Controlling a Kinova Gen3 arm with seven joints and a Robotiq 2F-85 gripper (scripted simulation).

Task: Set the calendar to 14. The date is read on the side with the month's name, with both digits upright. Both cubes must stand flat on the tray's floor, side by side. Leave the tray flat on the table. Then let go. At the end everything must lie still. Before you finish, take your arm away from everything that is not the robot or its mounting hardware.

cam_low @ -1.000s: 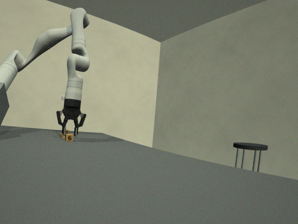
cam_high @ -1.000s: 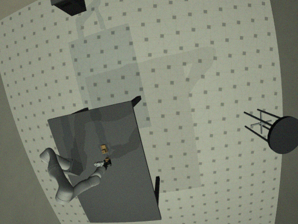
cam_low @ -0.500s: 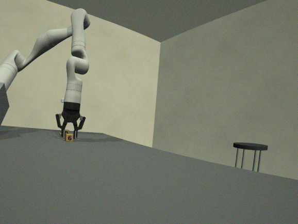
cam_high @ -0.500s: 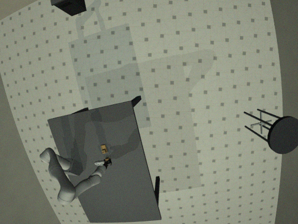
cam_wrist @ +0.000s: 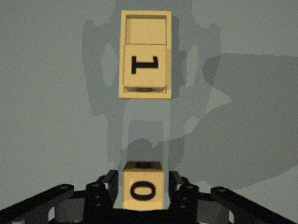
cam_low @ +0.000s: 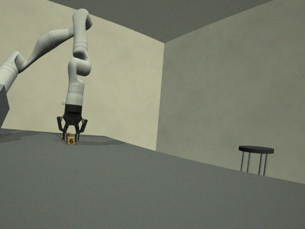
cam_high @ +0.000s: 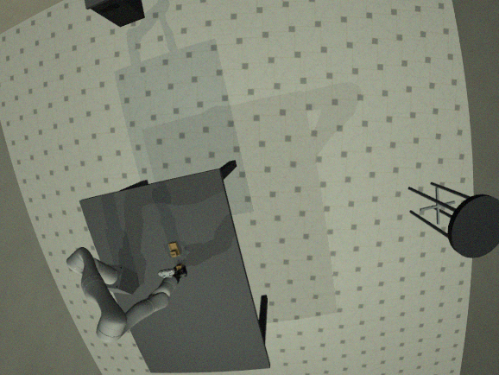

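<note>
The number cube is 1 cm below my hand. Also, from my hand: wooden tray 11 cm to the left, 2 cm below.
</note>
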